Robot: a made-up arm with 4 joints.
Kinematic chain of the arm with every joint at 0, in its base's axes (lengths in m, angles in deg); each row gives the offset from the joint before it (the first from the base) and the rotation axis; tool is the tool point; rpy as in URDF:
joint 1: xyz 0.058 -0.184 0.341 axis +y
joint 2: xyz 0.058 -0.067 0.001 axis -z
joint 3: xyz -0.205 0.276 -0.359 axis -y
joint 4: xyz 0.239 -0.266 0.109 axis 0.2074 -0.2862 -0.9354
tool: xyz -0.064 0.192 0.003 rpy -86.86 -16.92 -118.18
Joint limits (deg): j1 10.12..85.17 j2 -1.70..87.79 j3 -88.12..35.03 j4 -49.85..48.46
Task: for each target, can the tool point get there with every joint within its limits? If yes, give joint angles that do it. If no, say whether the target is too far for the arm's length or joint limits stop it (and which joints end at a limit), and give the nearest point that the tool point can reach.
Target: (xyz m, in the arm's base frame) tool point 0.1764 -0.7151 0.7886
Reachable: no: joint limits stop it (at a limit: joint 1, joint 2, joint 3, joint 4) | nearest point -0.1849 -0.1620 0.4929 | short by 0.724 m
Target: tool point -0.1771 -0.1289 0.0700
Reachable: yes | joints 68.49 66.12 -34.12 -30.52
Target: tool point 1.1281 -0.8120 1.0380
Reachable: no: too far | nearest point 0.2900 -0.2336 0.2411 | short by 1.293 m
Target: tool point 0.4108 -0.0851 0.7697
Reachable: no: joint limits stop it (at a limit: joint 1, joint 3, joint 4) | nearest point 0.2544 -0.1345 0.2563 | short by 0.539 m
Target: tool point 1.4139 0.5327 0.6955
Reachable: no: too far | nearest point 0.2737 -0.1381 0.2232 | short by 1.405 m
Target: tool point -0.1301 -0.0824 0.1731
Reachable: yes | joints 42.06 5.16 -0.86 -25.30
